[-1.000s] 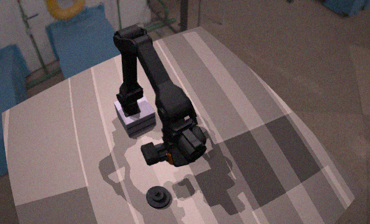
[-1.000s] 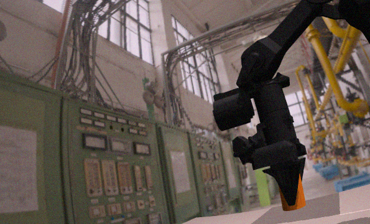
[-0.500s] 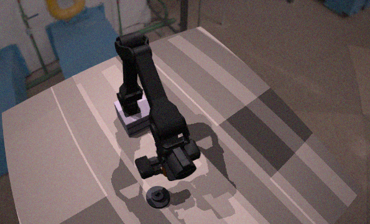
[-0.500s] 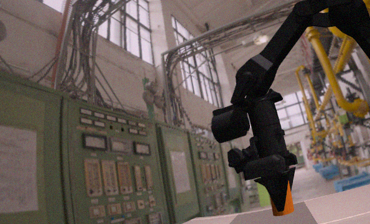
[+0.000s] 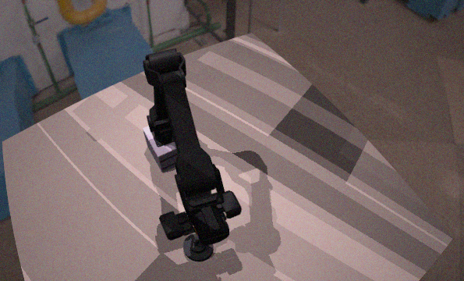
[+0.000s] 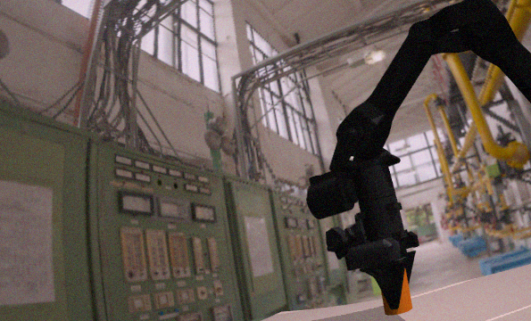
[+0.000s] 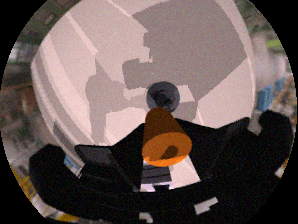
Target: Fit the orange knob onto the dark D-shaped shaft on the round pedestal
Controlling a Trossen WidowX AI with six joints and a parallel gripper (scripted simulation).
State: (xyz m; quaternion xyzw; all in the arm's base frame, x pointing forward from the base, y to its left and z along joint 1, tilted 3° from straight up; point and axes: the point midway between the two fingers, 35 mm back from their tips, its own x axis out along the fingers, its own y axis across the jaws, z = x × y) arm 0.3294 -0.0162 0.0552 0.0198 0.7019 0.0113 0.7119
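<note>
Right now my gripper tip is 7 cm above the round pedestal, 3 cm to the left of it and 2 cm short of it. Also, from my gripper tip: orange knob (2 cm above).
</note>
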